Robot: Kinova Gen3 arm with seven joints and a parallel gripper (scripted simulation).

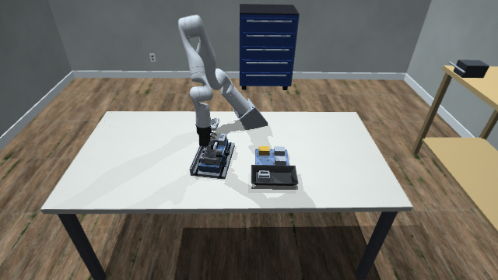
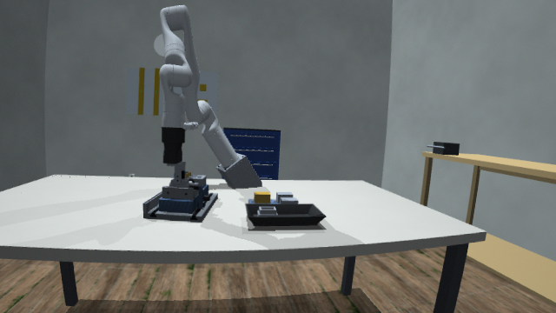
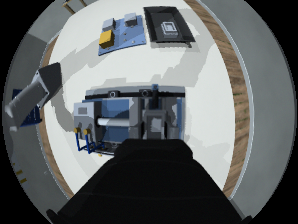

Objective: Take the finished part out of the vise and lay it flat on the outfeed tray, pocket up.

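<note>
Right now the vise is 80 mm below my hand, 70 mm behind it and 10 mm to the left of it. From my hand the other things lie so: yellow block: 300 mm to the left, 130 mm behind, 100 mm below.
</note>
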